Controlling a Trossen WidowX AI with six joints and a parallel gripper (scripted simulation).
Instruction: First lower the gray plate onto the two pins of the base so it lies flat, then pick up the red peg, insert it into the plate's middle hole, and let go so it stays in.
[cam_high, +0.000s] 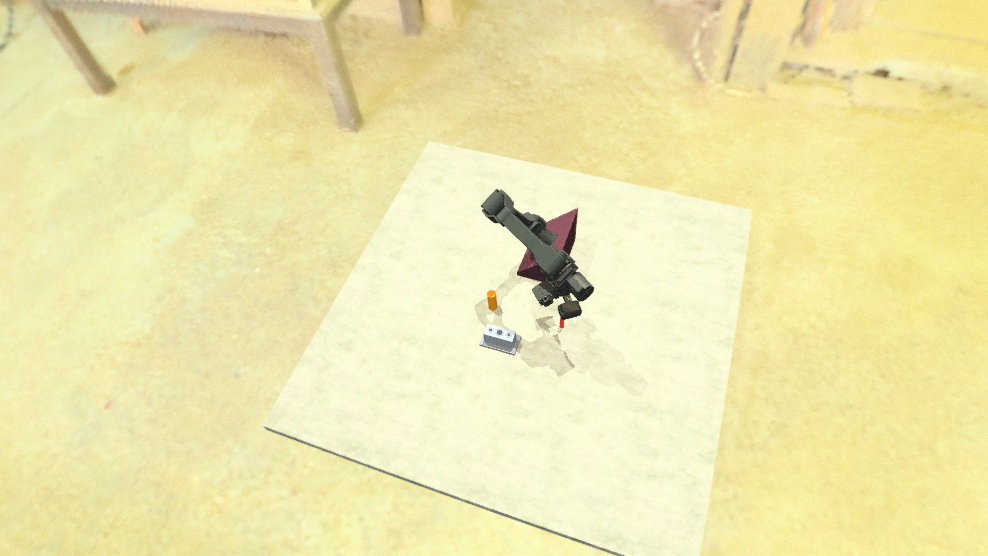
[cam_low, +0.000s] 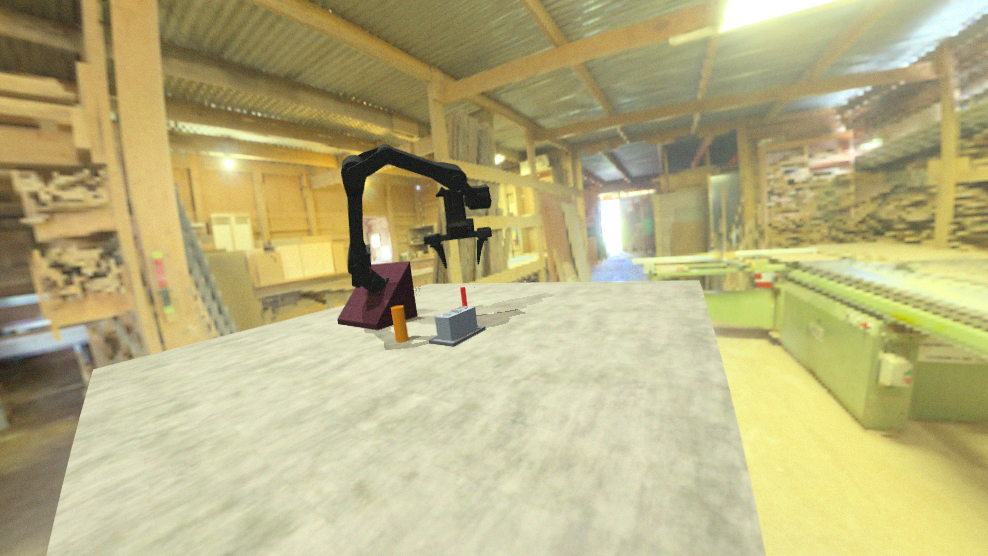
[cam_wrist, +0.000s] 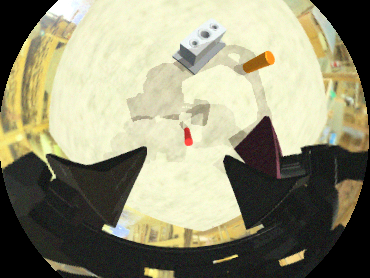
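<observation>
The red peg is 100 mm below my gripper tip and 10 mm behind it. From my gripper tip the other things lie so: gray plate: 160 mm to the right, 110 mm ahead, 100 mm below; then orange cylinder: 230 mm to the right, 100 mm below; then gray base: 160 mm to the right, 130 mm below, 110 mm ahead.
</observation>
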